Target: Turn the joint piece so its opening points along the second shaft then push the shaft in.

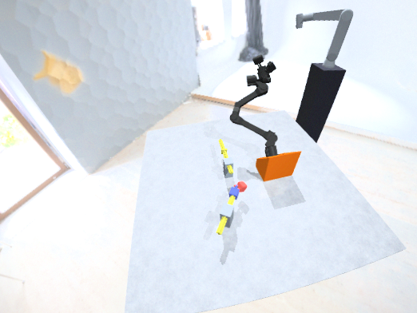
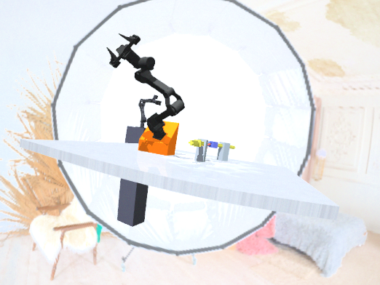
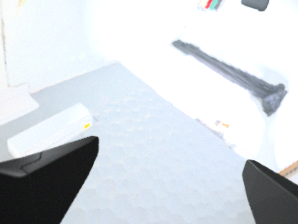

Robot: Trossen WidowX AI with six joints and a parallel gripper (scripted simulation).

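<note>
My gripper tip is 25 cm short of the red square joint piece, 69 cm to the right of it and 43 cm above it.
</note>
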